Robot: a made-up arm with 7 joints.
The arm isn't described. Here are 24 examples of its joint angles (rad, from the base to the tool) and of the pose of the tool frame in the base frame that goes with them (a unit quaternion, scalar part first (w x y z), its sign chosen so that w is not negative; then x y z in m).
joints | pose
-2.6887 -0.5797 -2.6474 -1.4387 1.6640 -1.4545 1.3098 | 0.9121 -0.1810 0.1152 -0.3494 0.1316 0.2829 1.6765
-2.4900 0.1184 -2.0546 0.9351 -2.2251 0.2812 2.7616 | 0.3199 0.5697 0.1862 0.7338 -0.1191 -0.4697 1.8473
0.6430 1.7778 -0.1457 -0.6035 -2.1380 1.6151 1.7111 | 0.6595 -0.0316 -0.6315 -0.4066 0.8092 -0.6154 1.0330
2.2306 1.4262 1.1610 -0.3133 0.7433 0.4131 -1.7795 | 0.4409 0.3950 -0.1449 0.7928 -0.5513 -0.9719 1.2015
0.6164 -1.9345 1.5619 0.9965 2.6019 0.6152 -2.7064 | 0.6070 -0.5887 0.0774 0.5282 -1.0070 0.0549 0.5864
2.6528 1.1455 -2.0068 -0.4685 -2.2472 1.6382 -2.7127 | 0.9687 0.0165 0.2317 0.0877 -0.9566 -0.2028 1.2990
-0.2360 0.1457 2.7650 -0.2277 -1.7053 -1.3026 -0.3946 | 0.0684 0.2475 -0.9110 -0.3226 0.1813 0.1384 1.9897
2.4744 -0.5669 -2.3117 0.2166 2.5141 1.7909 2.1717 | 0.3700 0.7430 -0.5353 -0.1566 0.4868 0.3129 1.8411
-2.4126 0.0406 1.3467 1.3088 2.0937 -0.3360 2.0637 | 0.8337 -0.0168 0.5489 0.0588 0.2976 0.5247 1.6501
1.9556 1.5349 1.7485 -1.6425 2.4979 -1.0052 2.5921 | 0.2163 -0.7642 0.2396 -0.5584 0.3035 -0.7087 0.7936
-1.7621 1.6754 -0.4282 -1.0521 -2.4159 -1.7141 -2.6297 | 0.6380 -0.5870 -0.4932 0.0714 0.0737 0.8698 1.1565
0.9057 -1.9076 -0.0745 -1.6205 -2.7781 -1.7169 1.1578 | 0.5252 0.2143 -0.7764 0.2746 -0.3185 0.2473 0.2299
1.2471 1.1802 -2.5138 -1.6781 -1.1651 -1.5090 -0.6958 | 0.7812 -0.4831 0.1583 -0.3623 -0.0265 -0.6515 0.6619
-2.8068 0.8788 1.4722 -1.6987 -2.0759 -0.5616 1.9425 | 0.4134 0.9063 -0.0665 0.0584 -0.4738 -0.4627 1.3357
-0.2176 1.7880 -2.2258 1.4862 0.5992 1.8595 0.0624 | 0.6132 -0.2736 -0.2054 0.7120 0.4513 0.5187 1.0604
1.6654 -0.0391 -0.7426 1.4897 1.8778 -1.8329 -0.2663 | 0.4143 -0.4770 -0.7679 -0.1054 0.3458 -0.3620 1.5036
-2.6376 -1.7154 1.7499 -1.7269 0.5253 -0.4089 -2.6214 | 0.2449 0.7776 -0.4872 -0.3130 0.1144 -0.7071 0.9471
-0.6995 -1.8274 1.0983 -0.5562 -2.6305 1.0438 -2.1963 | 0.8566 -0.0436 -0.4034 0.3188 -0.9375 -0.4295 0.5259
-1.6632 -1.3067 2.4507 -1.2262 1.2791 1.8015 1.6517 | 0.1021 -0.6737 0.6012 -0.4175 -0.2980 -0.6890 1.3868
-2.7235 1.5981 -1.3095 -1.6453 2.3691 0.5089 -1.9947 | 0.9052 -0.1013 0.2426 -0.3340 -0.1539 0.7297 1.0435
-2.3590 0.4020 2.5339 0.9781 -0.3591 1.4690 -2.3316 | 0.4624 0.2502 0.6875 -0.5009 0.3202 0.1101 1.8326
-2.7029 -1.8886 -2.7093 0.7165 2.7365 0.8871 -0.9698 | 0.1301 0.9096 0.3941 0.0163 0.7653 -0.5732 0.3089
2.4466 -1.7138 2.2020 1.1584 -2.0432 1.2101 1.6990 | 0.8970 0.1324 0.3803 0.1825 0.2935 0.8268 0.5683
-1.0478 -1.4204 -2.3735 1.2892 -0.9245 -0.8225 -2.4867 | 0.3464 -0.5190 0.4050 0.6683 -0.7592 -0.4941 0.7207
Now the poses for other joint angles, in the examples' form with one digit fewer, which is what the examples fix.
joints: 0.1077 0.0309 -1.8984 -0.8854 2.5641 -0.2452 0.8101
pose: 0.206 0.407 0.232 0.859 0.136 -0.508 1.856
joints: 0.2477 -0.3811 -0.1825 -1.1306 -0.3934 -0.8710 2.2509
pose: 0.482 -0.521 -0.182 0.681 -0.794 -0.033 1.437
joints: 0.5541 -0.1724 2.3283 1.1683 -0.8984 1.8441 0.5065
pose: 0.206 -0.042 0.432 -0.877 -0.575 -0.132 1.552
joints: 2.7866 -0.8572 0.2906 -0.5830 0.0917 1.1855 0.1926
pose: 0.824 0.460 0.262 0.201 0.932 0.306 1.447
